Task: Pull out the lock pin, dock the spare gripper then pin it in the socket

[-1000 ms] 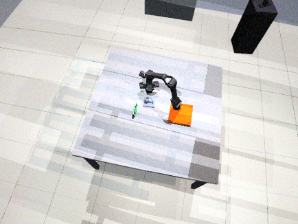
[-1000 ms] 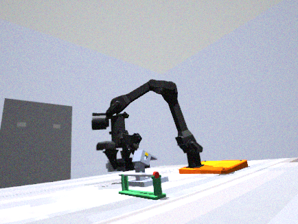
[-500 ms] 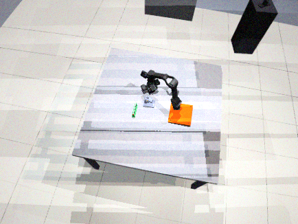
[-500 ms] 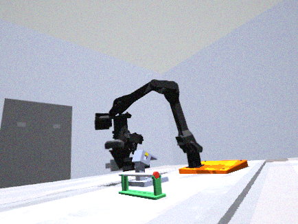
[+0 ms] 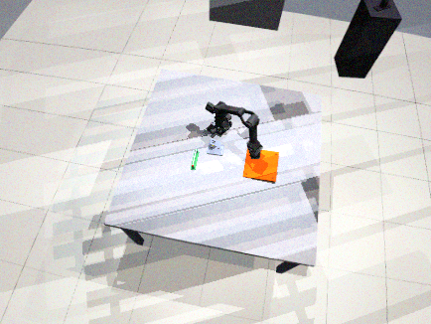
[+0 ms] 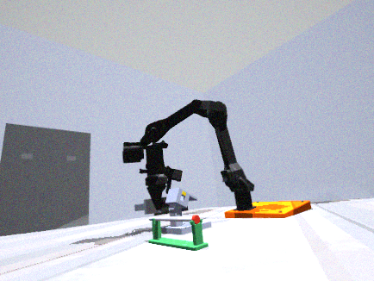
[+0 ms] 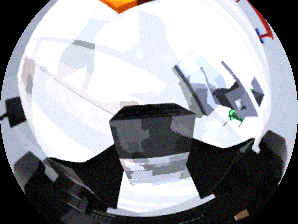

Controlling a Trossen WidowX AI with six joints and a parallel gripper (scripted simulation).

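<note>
My gripper tip is now 3 cm short of the grey mount and 13 cm to the right of it. Also, from my gripper tip: green rack 16 cm ahead, 22 cm to the left, 3 cm below; spare gripper 1 cm ahead, 1 cm to the right, 1 cm above.
</note>
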